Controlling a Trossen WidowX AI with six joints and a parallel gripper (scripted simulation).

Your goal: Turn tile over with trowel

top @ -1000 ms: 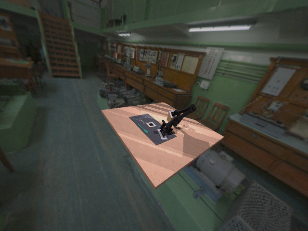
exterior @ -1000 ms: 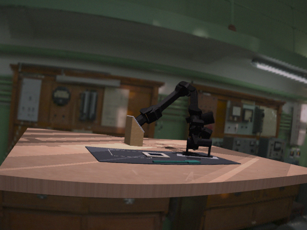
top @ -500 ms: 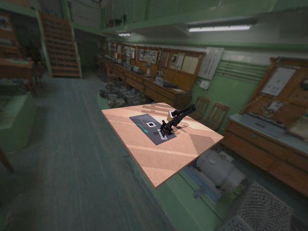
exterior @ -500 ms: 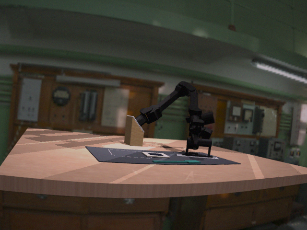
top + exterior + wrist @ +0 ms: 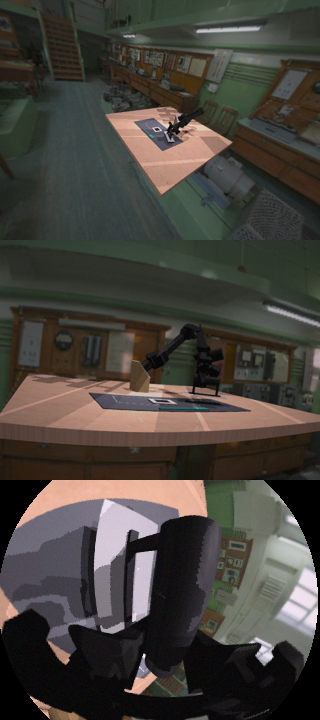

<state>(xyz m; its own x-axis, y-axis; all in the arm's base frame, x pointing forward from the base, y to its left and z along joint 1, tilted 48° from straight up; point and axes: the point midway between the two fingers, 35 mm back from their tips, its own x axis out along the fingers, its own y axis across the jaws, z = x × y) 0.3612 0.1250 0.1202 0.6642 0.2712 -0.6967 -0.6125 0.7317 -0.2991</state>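
The dark mat is 20 mm ahead of my gripper tip, 160 mm to the right of it and 100 mm below it. Also, from my gripper tip: tile 190 mm to the right, 80 mm below; teal trowel 150 mm ahead, 140 mm to the right, 80 mm below.
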